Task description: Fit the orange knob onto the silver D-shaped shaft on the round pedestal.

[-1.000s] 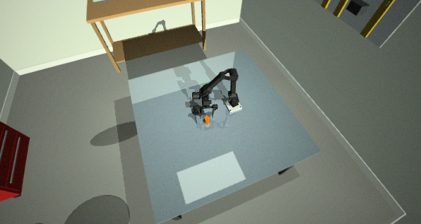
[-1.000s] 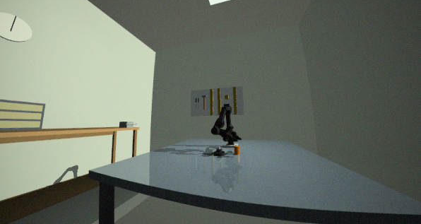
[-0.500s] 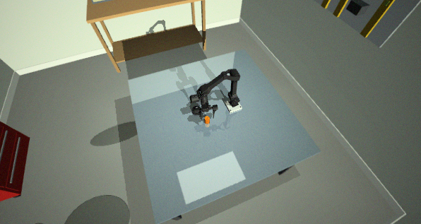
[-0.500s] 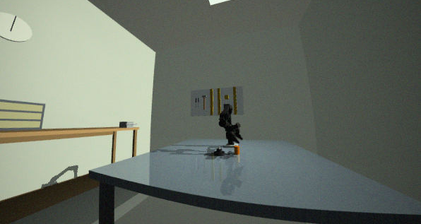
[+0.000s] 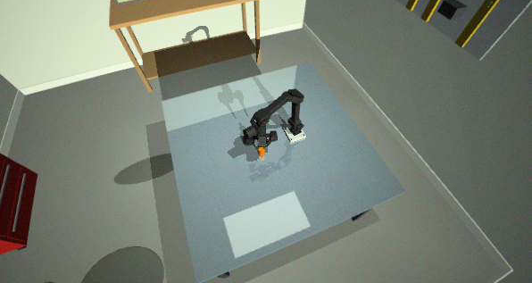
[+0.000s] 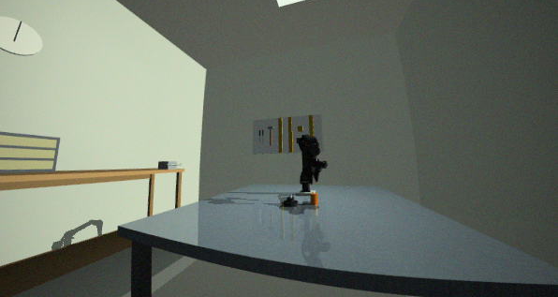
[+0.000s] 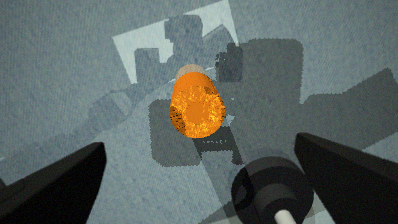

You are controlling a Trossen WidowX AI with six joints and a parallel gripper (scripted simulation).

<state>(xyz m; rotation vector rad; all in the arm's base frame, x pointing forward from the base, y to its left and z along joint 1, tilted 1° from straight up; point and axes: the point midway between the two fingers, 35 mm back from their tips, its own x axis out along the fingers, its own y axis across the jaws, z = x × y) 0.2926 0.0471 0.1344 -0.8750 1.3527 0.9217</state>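
Now: the orange knob 80 mm below my gripper tip. From my gripper tip the other things lie so: dark round pedestal 30 mm ahead, 140 mm to the right, 90 mm below.
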